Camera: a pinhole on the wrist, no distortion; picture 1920 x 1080 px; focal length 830.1 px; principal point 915.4 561.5 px. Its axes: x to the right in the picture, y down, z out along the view. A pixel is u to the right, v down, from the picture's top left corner.
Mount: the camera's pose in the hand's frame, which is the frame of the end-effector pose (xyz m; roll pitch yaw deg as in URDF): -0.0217 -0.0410 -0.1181 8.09 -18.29 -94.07
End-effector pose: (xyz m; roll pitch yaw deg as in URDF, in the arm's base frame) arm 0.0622 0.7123 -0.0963 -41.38 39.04 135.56
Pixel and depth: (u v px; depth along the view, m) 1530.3 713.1 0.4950
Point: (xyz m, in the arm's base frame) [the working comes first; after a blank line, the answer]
In the camera's frame: 0.3667 0.0904 0.4950

-0.2559 0.8292 0.3091
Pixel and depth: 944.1 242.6 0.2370
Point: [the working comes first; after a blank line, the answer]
In the camera's frame: 0.0082 -0.0910 0.2370

0.0573 0.5981 0.0325
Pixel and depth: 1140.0 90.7 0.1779
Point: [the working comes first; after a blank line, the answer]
In the camera's frame: 0.0481 -0.1009 0.1779

0.1087 0.6481 0.0391
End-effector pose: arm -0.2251 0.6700 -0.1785 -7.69 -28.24 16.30
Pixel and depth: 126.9 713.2 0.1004
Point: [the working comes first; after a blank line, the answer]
In the camera's frame: -0.0954 0.0183 0.1004

-0.2253 0.7464 -0.2370
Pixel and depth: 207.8 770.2 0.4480
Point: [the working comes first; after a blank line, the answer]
In the camera's frame: -0.3819 0.1126 0.4480

-0.3690 1.1316 -0.0302
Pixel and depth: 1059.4 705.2 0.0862
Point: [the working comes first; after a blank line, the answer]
In the camera's frame: 0.0150 0.0149 0.0862

-0.2195 0.6385 -0.2103
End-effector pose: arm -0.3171 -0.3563 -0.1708 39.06 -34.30 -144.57
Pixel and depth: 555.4 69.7 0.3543
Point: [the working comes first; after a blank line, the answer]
In the camera's frame: -0.1537 -0.2099 0.3543

0.0227 -0.2202 -0.1128
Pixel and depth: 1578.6 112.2 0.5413
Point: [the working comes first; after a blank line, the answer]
In the camera's frame: 0.4325 -0.2930 0.5413

-0.2481 0.3267 -0.2269
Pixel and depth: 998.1 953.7 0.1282
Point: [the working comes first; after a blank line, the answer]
In the camera's frame: 0.0128 0.0606 0.1282

-0.3423 -0.3500 -0.1561
